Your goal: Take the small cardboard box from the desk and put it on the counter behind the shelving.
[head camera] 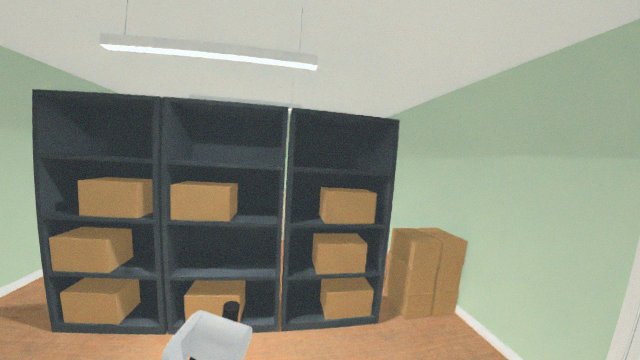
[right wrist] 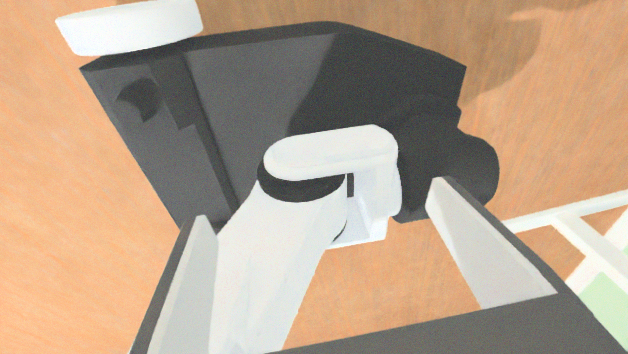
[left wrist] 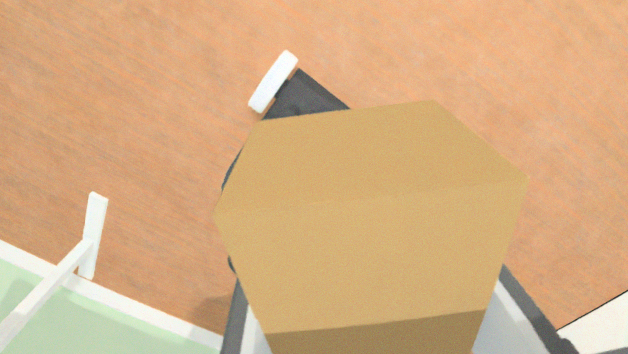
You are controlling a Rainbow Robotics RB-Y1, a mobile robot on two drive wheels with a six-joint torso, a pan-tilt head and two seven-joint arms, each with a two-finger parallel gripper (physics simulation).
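Frame: origin at the robot's base, x ahead, y left, z up, level; millimetres.
Seen in the pictures: left gripper, fingertip midpoint: (left wrist: 352,233); right gripper, fingertip midpoint: (right wrist: 323,210).
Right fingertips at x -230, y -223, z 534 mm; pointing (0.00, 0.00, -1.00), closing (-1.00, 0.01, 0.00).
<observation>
A point is followed by its place in that frame.
The small cardboard box (left wrist: 370,240) @(x 247, y 214, z 930 mm) fills the middle of the left wrist view. My left gripper (left wrist: 372,285) @(x 219, y 191, z 889 mm) is shut on it, with the fingers at its two sides and their tips partly hidden by it. The box hangs above the wooden floor. In the head camera view the left gripper and the box are out of frame. The dark shelving (head camera: 162,150) @(x 1393, y 1057, z 1515 mm) stands across the head camera view in three units. The counter behind it does not show. My right gripper (right wrist: 323,210) @(x -230, y -223, z 534 mm) is open and empty above the robot's base.
Larger boxes (head camera: 348,206) @(x 1566, y -383, z 1142 mm) stand on the shelves. Tall stacked cartons (head camera: 425,272) @(x 1644, y -1223, z 502 mm) stand right of the shelving, near the green wall (head camera: 540,210) @(x 1121, y -1758, z 1260 mm). Part of my left arm (head camera: 215,335) @(x 202, y 147, z 1170 mm) shows at the bottom. A white leg frame (left wrist: 94,225) stands by the wall in the left wrist view.
</observation>
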